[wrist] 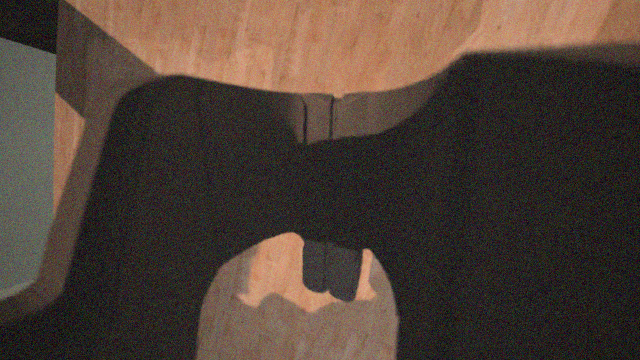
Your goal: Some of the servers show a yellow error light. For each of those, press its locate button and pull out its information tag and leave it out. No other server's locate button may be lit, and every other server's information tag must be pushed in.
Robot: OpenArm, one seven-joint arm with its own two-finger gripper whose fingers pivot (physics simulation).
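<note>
My gripper (342,196) is shut, with its two dark fingertips side by side and nothing visible between them. Its black body and fingers fill much of the wrist view. The fingertips show in the lower middle, over a wooden surface (280,30). How high they are above it I cannot tell. The servers, their error lights, locate buttons and information tags do not show in this view.
Shadows fall on the wood around the gripper. A grey-green surface (25,165) shows at the left edge, beyond the edge of the wood. A dark shape (25,20) is in the upper left corner.
</note>
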